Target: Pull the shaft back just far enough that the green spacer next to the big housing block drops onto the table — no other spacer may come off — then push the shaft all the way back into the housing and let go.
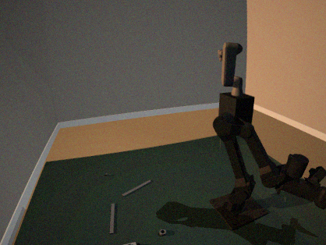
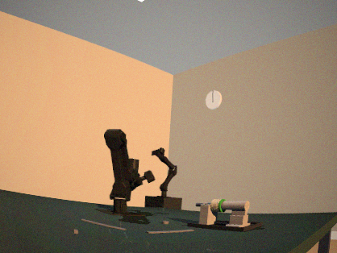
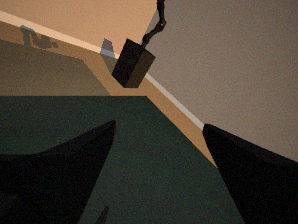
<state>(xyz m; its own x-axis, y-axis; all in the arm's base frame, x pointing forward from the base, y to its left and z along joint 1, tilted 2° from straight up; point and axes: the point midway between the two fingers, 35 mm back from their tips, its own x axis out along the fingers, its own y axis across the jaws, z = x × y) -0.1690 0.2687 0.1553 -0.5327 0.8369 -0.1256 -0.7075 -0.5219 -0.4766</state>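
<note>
Right now the shaft is 660 mm ahead of my gripper tip, 220 mm to the right of it and 80 mm below it. Also, from my gripper tip: tan spacer: 660 mm ahead, 220 mm to the right, 80 mm below; then green spacer: 680 mm ahead, 220 mm to the right, 80 mm below.
</note>
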